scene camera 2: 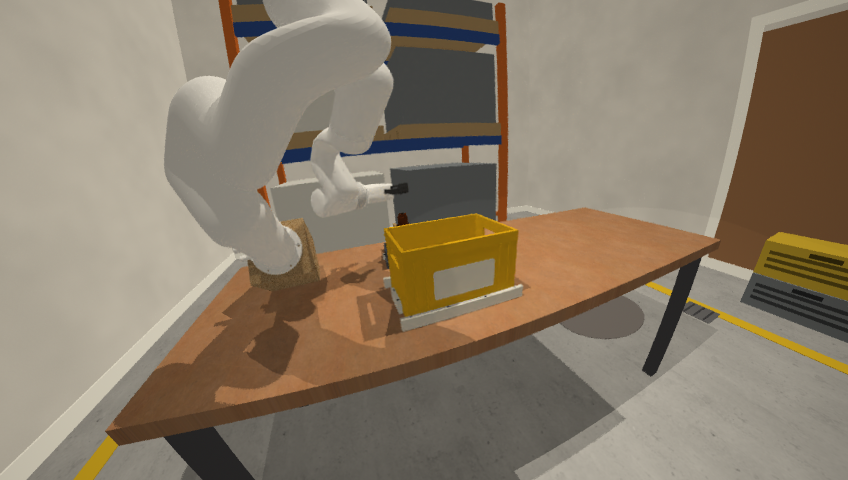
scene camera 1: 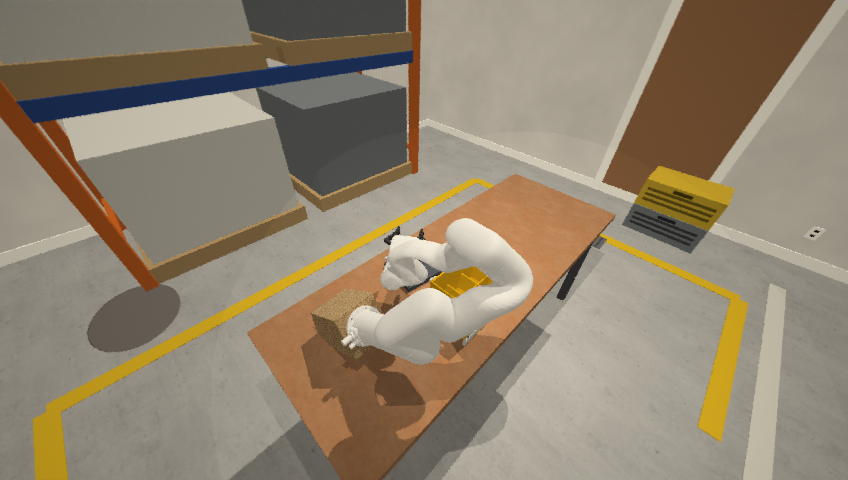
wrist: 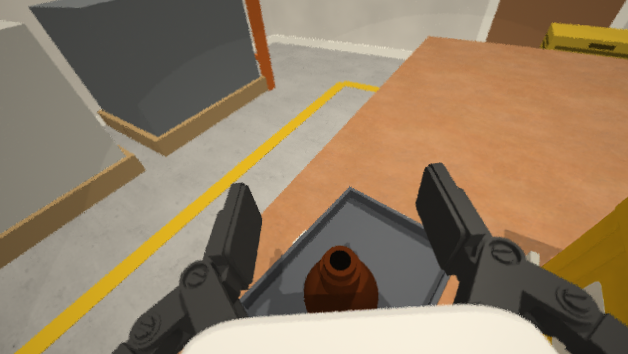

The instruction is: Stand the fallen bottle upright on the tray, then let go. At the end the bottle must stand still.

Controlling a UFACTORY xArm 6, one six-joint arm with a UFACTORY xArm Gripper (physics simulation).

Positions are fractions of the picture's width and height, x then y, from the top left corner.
Note:
In view: the gripper (wrist: 0.53, 0.54), a yellow crate (scene camera 2: 0.51, 0.55), a dark grey tray (wrist: 0.63, 0.70) and a brown bottle (wrist: 0.54, 0.80).
The yellow crate also shows in scene camera 1 (scene camera 1: 0.53, 0.59).

